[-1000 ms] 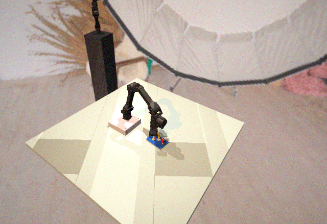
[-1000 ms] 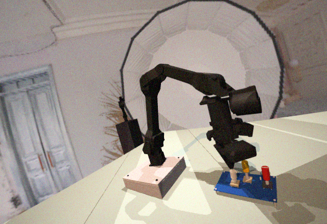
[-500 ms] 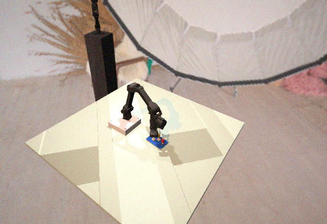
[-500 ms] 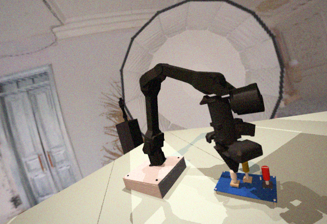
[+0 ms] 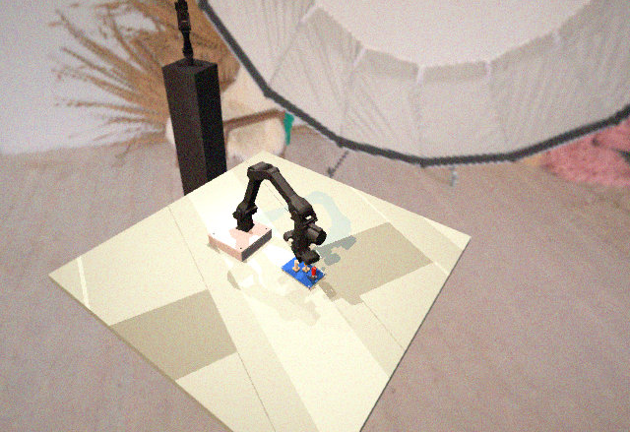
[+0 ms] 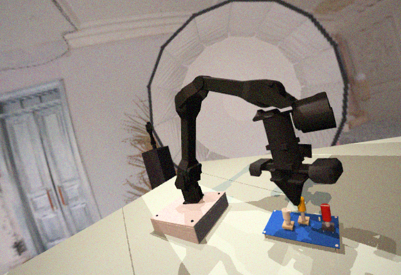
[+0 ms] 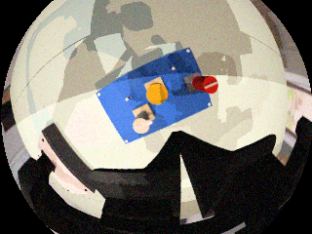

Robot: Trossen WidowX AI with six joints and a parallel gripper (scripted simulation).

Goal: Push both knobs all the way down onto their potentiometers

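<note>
Right now my gripper tip is 2 cm past the beige knob, 2 cm to the right of it and 4 cm above it. Also, from my gripper tip: red knob: 6 cm ahead, 1 cm to the left, 3 cm below.
</note>
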